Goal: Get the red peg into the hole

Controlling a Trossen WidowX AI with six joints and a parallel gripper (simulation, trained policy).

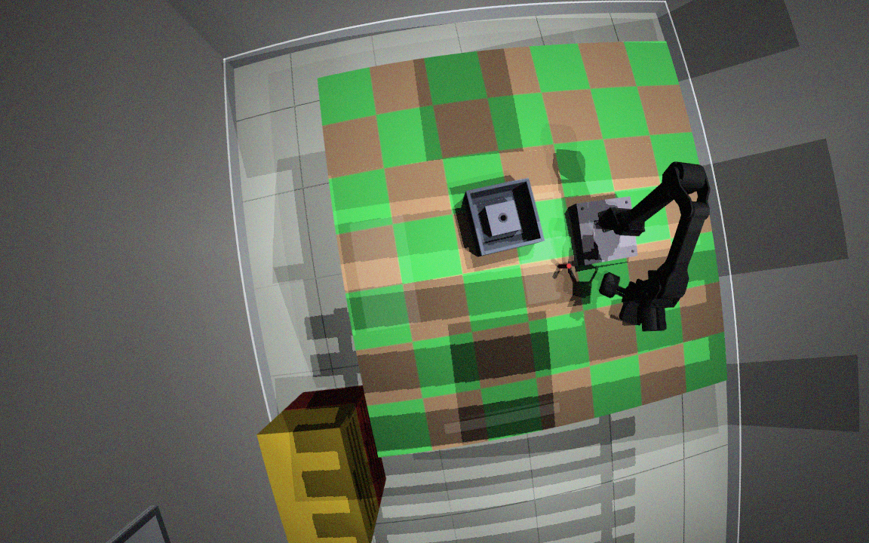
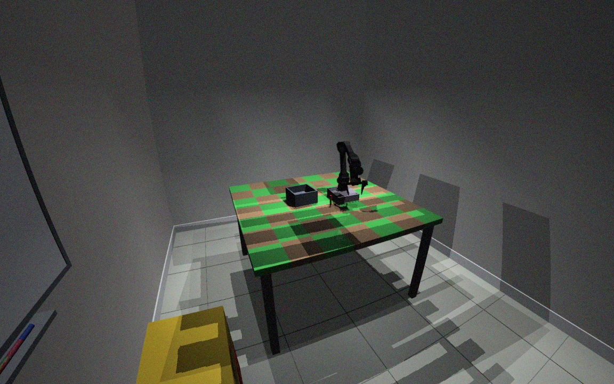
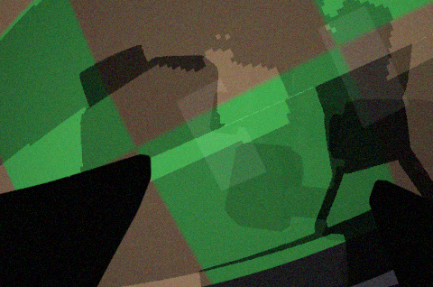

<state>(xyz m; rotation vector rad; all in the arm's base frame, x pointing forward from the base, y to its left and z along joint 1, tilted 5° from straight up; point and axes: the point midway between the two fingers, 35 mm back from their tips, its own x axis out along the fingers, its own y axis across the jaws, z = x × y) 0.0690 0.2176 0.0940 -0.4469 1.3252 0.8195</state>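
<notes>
My gripper tip is 14 cm to the left of the red peg, 11 cm short of it and 6 cm above it. Round my gripper tip: grey plate 34 cm to the right, 25 cm ahead, 6 cm below; then dark box 34 cm to the right, 25 cm ahead, 8 cm below.
</notes>
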